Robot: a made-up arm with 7 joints.
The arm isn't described. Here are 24 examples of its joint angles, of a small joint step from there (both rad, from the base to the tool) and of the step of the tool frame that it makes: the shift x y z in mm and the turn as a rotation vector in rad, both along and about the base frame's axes.
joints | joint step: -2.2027 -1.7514 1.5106 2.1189 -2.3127 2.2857 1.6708 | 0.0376 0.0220 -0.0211 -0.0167 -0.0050 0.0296 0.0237
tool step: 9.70 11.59 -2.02 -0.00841 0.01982 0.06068
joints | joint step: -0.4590 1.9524 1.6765 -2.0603 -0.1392 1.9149 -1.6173 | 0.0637 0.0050 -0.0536 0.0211 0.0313 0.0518 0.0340
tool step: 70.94 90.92 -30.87 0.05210 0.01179 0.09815
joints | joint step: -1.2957 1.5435 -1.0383 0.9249 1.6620 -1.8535 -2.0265 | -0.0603 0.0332 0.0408 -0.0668 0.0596 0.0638 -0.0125
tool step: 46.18 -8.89 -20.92 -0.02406 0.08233 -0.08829
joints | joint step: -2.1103 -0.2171 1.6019 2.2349 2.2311 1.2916 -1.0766 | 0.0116 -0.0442 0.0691 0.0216 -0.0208 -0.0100 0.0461
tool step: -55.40 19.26 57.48 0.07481 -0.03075 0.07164
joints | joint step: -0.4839 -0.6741 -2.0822 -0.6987 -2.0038 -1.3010 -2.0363 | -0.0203 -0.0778 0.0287 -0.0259 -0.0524 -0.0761 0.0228
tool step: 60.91 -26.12 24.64 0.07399 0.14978 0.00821
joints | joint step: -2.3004 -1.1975 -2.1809 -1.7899 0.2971 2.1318 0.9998 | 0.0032 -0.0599 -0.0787 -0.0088 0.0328 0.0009 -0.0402
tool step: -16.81 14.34 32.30 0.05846 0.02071 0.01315
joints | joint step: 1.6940 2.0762 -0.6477 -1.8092 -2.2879 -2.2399 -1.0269 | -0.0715 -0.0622 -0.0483 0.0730 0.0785 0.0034 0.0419
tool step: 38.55 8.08 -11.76 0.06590 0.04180 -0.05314
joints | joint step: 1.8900 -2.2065 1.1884 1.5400 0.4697 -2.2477 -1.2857 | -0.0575 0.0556 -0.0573 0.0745 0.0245 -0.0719 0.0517
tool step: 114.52 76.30 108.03 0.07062 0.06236 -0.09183
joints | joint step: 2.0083 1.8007 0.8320 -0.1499 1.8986 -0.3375 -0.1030 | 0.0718 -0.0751 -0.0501 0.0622 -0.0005 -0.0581 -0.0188
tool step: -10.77 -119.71 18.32 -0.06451 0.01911 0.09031
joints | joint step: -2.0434 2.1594 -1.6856 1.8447 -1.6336 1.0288 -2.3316 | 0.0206 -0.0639 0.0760 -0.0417 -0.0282 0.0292 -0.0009
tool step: -29.84 85.92 -20.14 0.07701 0.08352 0.03451
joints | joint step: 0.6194 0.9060 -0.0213 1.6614 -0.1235 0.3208 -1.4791 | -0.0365 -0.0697 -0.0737 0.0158 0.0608 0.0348 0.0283
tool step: -46.83 65.89 65.13 -0.01067 0.06297 -0.13836
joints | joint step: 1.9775 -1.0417 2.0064 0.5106 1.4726 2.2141 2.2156 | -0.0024 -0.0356 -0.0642 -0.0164 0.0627 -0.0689 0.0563
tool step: -7.95 5.97 -40.76 0.06273 -0.04240 0.10058
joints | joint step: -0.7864 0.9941 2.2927 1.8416 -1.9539 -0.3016 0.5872 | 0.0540 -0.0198 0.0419 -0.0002 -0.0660 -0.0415 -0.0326
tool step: -6.55 23.35 -47.31 0.00101 0.09932 0.05349
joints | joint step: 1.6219 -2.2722 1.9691 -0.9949 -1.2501 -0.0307 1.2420 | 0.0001 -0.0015 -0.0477 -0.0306 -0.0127 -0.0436 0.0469
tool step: 22.69 -20.75 -15.77 -0.02090 -0.09321 0.01229
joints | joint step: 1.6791 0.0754 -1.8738 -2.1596 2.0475 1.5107 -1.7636 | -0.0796 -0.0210 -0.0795 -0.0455 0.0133 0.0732 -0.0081
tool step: 79.43 -93.97 4.70 -0.03908 -0.01636 -0.19878
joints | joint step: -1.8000 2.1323 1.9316 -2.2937 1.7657 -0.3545 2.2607 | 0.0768 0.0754 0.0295 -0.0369 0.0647 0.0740 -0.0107
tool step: 57.52 -32.29 21.57 -0.02706 -0.00146 0.11725
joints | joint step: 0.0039 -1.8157 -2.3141 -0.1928 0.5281 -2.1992 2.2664 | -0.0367 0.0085 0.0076 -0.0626 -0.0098 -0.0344 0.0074
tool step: -110.95 -23.17 23.85 -0.02039 -0.08897 -0.07250
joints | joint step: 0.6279 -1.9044 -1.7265 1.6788 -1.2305 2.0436 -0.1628 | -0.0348 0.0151 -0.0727 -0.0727 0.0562 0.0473 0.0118
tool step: 67.46 11.93 -40.43 -0.11027 -0.05410 -0.11451
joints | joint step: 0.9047 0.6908 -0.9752 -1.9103 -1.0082 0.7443 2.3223 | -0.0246 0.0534 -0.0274 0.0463 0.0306 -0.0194 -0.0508
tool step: 63.78 71.40 -9.55 0.08207 -0.04660 -0.03866
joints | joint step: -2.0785 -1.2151 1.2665 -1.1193 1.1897 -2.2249 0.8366 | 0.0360 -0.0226 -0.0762 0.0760 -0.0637 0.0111 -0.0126
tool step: 64.95 -40.49 -60.19 -0.02765 0.09148 -0.06444
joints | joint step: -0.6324 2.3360 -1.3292 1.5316 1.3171 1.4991 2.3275 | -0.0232 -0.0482 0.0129 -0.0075 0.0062 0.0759 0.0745
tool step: 13.85 18.30 44.94 0.02350 0.05204 -0.02858
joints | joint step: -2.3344 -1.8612 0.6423 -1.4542 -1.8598 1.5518 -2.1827 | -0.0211 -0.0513 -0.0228 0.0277 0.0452 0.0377 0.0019
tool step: 30.63 47.30 25.18 0.08471 -0.03349 -0.04442
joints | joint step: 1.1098 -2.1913 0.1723 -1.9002 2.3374 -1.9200 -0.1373 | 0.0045 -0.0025 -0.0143 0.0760 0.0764 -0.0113 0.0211
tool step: 62.65 -12.10 -8.38 0.00571 -0.07229 -0.05863
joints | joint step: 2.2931 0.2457 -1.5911 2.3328 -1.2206 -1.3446 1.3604 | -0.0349 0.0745 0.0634 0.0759 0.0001 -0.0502 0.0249
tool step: -2.10 -45.68 -158.38 0.14969 -0.08735 0.00219
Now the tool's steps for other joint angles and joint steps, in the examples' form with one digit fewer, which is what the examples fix.
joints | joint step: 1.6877 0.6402 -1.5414 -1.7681 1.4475 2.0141 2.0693 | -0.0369 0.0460 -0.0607 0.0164 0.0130 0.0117 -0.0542
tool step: 87.0 28.1 19.8 0.0628 -0.0243 -0.1311
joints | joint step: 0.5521 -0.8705 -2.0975 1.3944 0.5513 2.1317 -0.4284 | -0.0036 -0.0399 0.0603 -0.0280 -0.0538 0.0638 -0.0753
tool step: 27.9 13.6 -37.9 -0.0899 -0.0160 -0.0069
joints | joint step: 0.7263 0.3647 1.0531 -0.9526 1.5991 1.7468 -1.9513 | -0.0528 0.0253 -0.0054 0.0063 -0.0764 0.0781 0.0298
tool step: 4.9 71.2 -55.6 0.0943 -0.0600 -0.0927
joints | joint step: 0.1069 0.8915 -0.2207 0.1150 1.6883 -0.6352 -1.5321 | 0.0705 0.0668 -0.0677 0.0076 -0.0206 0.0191 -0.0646
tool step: -57.7 -27.4 71.0 0.0841 -0.1471 0.0084
